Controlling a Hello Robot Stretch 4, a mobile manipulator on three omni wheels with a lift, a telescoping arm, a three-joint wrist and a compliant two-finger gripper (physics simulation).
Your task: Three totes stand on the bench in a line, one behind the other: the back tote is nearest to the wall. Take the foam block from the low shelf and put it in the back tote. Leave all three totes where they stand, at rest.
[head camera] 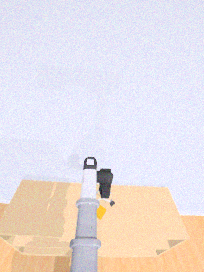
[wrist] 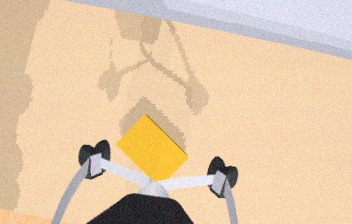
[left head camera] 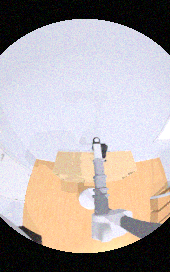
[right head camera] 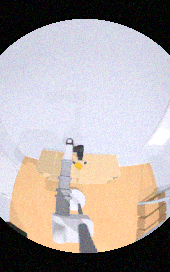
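Pixels of known places: gripper, fingertip midpoint: [head camera: 101, 204] [wrist: 159, 161] [right head camera: 79, 163]; robot's base at its link origin: [left head camera: 90, 197] [right head camera: 73, 198].
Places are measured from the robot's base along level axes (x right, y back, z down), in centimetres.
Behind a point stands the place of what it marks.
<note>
The yellow foam block [head camera: 101, 212] {x 9.5, y -45.6, z -62.8 cm} [right head camera: 78, 166] {x 8.1, y -45.6, z -62.8 cm} [wrist: 151, 146] {x 7.1, y -48.3, z -62.8 cm} lies on the top of the low wooden shelf [head camera: 145, 215] {x 41.2, y -45.6, z -58.3 cm} [right head camera: 102, 167] {x 41.2, y -45.9, z -58.3 cm} [wrist: 280, 135] {x 28.3, y -53.0, z -58.3 cm}. In the wrist view it is turned diagonally and its near corner reaches the line between the fingertips. My gripper [head camera: 103, 202] {x 8.7, y -47.7, z -69.2 cm} [right head camera: 79, 163] {x 8.7, y -47.7, z -69.2 cm} [wrist: 159, 161] {x 8.7, y -47.7, z -69.2 cm} is open and points down above the shelf top, with a fingertip on each side of the block and apart from it. In the head view the arm hides one fingertip. In the left head view the arm hides the block. The totes and the bench cannot be made out.
The wall [head camera: 100, 75] {x 2.0, y -74.8, z -139.5 cm} [wrist: 300, 25] {x 29.9, y -73.6, z -56.9 cm} rises directly behind the shelf. The telescoping arm [head camera: 86, 225] {x 0.0, y -23.2, z -110.6 cm} [left head camera: 100, 175] {x 0.2, y -19.2, z -111.8 cm} [right head camera: 65, 175] {x 0.8, y -20.3, z -110.5 cm} reaches out over the shelf. Several brown boxes [right head camera: 151, 220] stand at the right. A white round base [left head camera: 87, 198] {x -5.4, y 0.0, z -18.7 cm} is on the floor below the arm.
</note>
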